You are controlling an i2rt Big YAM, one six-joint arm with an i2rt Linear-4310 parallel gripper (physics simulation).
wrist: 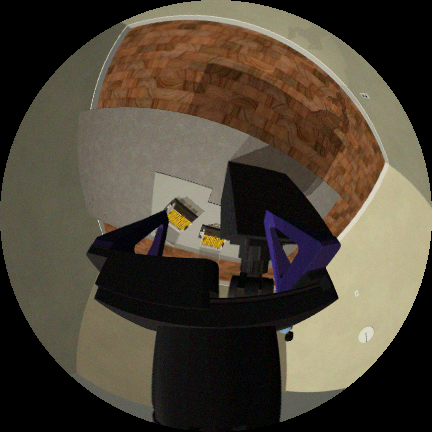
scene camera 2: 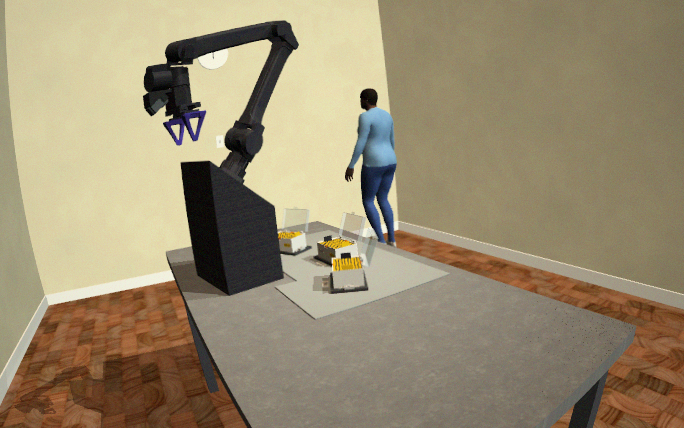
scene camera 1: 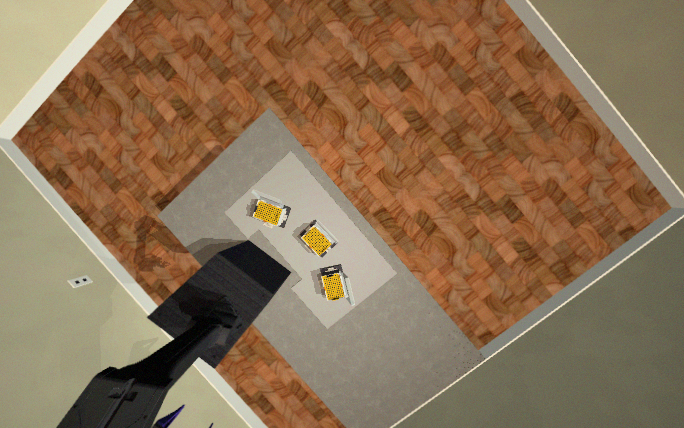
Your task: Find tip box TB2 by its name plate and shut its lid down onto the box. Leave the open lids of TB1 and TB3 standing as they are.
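Pixels of known places: gripper, fingertip midpoint: (wrist: 215, 215) (scene camera 2: 187, 143) (scene camera 1: 198, 415); arm's base at its link origin: (wrist: 256, 239) (scene camera 2: 227, 180) (scene camera 1: 224, 318).
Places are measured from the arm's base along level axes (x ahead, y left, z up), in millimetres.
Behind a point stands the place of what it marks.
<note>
Three white tip boxes with yellow tips stand apart on a pale mat (scene camera 1: 363, 262) {x 468, y -174, z -325 mm} (scene camera 2: 403, 276) {x 452, y -235, z -326 mm} (wrist: 170, 187) {x 178, y -275, z -326 mm}: a far one (scene camera 1: 269, 211) (scene camera 2: 292, 243), a middle one (scene camera 1: 316, 240) {x 346, y 41, z -269 mm} (scene camera 2: 336, 250) (wrist: 213, 240) {x 338, y 40, z -269 mm} and a near one (scene camera 1: 332, 286) {x 293, y -180, z -269 mm} (scene camera 2: 348, 277) (wrist: 179, 219) {x 289, y -173, z -269 mm}. Their clear lids stand open: the far lid (scene camera 2: 296, 220) {x 282, y 308, z -226 mm}, middle lid (scene camera 2: 352, 225) {x 417, y 60, z -220 mm} and near lid (scene camera 2: 369, 250) {x 337, y -259, z -215 mm}. No name plate is readable, so I cannot tell which box is TB2. My gripper (scene camera 1: 197, 414) {x -114, y -175, z 130 mm} (scene camera 2: 187, 141) {x -114, y -175, z 130 mm} (wrist: 215, 215) {x -114, y -175, z 130 mm} is open and empty, high above and away from the boxes.
The black pedestal (scene camera 1: 257, 282) {x 110, y 36, z -97 mm} (scene camera 2: 242, 242) {x 16, y -79, z -180 mm} (wrist: 270, 200) {x -90, y -13, z -55 mm} stands beside the mat and hides the far box in the wrist view. The grey table (scene camera 1: 373, 348) {x 279, y -576, z -329 mm} (scene camera 2: 403, 353) {x 240, y -626, z -329 mm} (wrist: 125, 145) {x 67, y -565, z -329 mm} extends past the near box. A person (scene camera 2: 377, 146) stands behind the table.
</note>
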